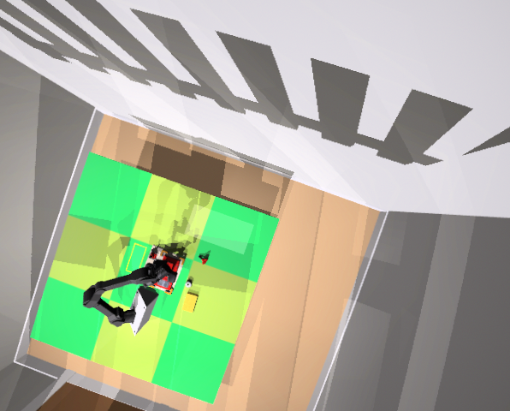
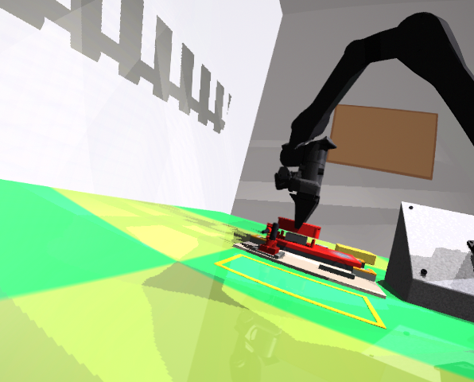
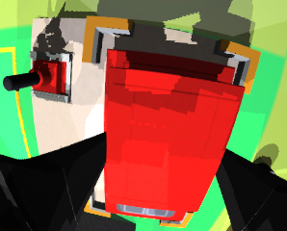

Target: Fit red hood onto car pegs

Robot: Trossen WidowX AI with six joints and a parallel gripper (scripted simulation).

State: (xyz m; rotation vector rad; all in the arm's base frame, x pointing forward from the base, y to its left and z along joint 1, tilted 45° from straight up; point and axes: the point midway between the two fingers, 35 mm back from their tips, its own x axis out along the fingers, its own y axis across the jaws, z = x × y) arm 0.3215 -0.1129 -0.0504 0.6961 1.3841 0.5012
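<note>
Now: gripper tip 10 mm below the red hood. Round my gripper tip: jig: 30 mm behind, 30 mm to the left, 50 mm below; small white wheel: 80 mm behind, 150 mm to the right, 50 mm below.
</note>
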